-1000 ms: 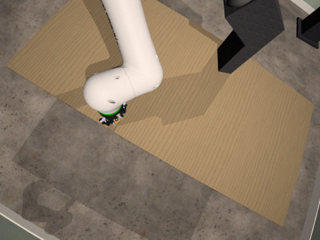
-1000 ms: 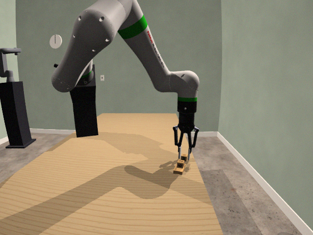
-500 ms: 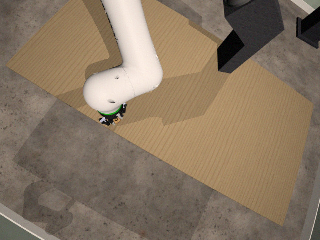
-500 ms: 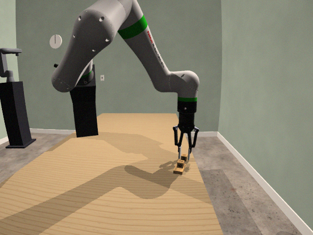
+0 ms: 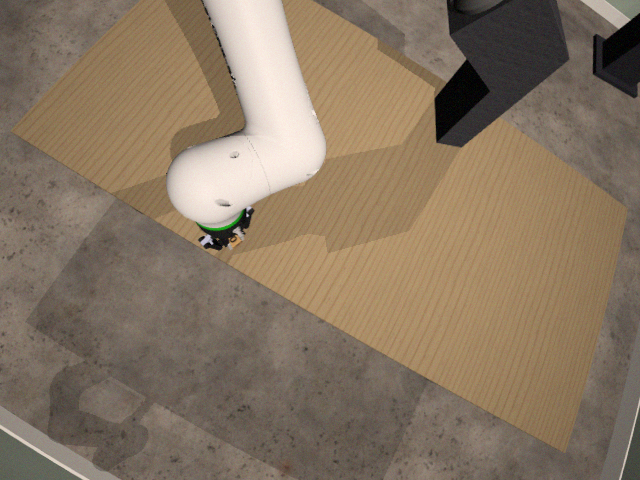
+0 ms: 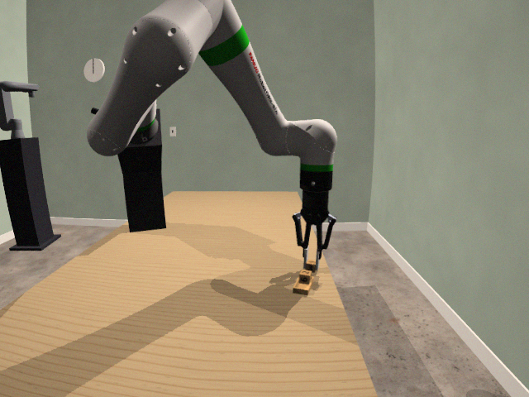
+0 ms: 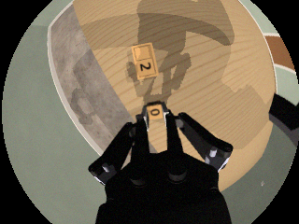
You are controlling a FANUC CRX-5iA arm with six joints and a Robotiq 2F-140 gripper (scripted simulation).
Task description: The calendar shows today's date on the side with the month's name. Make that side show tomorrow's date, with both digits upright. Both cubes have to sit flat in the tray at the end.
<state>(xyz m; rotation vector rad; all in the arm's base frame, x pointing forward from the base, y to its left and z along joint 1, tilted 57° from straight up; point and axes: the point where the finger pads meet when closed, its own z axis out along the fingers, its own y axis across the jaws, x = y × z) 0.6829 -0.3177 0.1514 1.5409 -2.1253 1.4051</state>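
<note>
The wooden tray lies 9 cm to the right of my hand, 5 cm behind it and 3 cm below it.
</note>
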